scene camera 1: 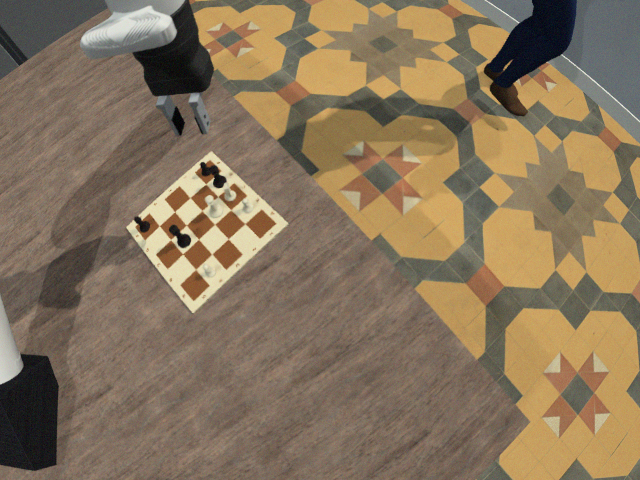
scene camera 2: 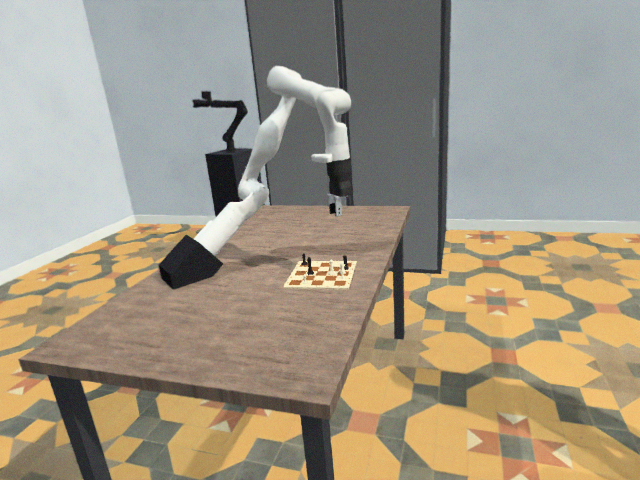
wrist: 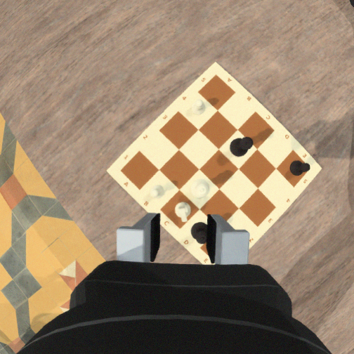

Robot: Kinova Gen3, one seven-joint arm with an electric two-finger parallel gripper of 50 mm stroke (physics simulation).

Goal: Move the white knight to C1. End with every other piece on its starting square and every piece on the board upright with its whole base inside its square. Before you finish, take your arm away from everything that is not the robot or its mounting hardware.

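Frame: origin at the arm's base, x ahead, y left, z up, level; centimetres.
Where they show: gripper, fingertip midpoint: [scene camera 1: 193, 128] [scene camera 2: 335, 214]; arm's base at its link origin: [scene camera 2: 204, 249].
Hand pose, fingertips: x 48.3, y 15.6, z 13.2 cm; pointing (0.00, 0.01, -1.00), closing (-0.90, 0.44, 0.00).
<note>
Each offset is from my fingertips to the top centre of the thing. Level surfaces: height alone.
The white knight {dx +0.6, dy +1.0, dz -17.5 cm} [scene camera 1: 230, 195] [wrist: 183, 210] stands upright on the brown square C1, and its base looks inside that square. A white pawn {dx +2.7, dy -2.7, dz -18.3 cm} [scene camera 1: 247, 206] [wrist: 157, 191] stands on B1, and a taller white piece {dx -2.7, dy -0.8, dz -16.2 cm} [scene camera 1: 214, 208] [wrist: 200, 189] on C2. A black piece {dx -0.3, dy +4.6, dz -16.2 cm} [scene camera 1: 219, 181] [wrist: 199, 233] stands on D1, partly behind a finger in the wrist view. My gripper [scene camera 1: 192, 132] [scene camera 2: 336, 212] [wrist: 183, 230] is open and empty. It hangs above the table past the board's E1 corner, apart from the pieces.
The chessboard {dx -6.1, dy -2.1, dz -21.4 cm} [scene camera 1: 193, 308] [scene camera 2: 319, 287] [wrist: 113, 171] lies on the wooden table {dz -22.1 cm} [scene camera 1: 330, 330] [scene camera 2: 222, 330]. Another black piece {dx -2.1, dy +7.9, dz -18.3 cm} [scene camera 1: 206, 171] is at E1. A black pawn {dx -16.5, dy +2.4, dz -17.1 cm} [scene camera 1: 144, 225] [wrist: 299, 168], a taller black piece {dx -9.9, dy -3.7, dz -15.1 cm} [scene camera 1: 183, 240] [wrist: 240, 147] and a white pawn {dx -7.1, dy -10.9, dz -18.3 cm} [scene camera 1: 208, 270] [wrist: 199, 106] also stand on the board.
</note>
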